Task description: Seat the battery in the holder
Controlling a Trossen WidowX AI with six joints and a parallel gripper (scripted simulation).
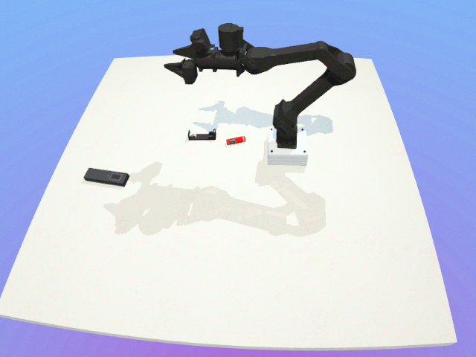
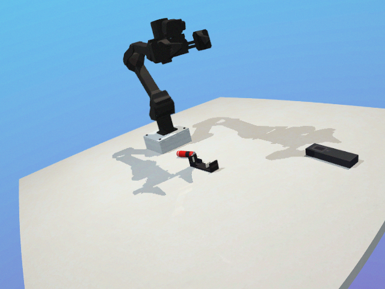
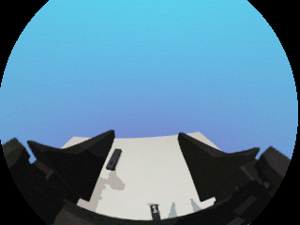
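Now: the battery 18 cm behind my gripper tip, 2 cm to the right of it and 35 cm below it. The rest, counted from my gripper tip: dark flat rectangular box: 24 cm ahead, 19 cm to the left, 34 cm below.
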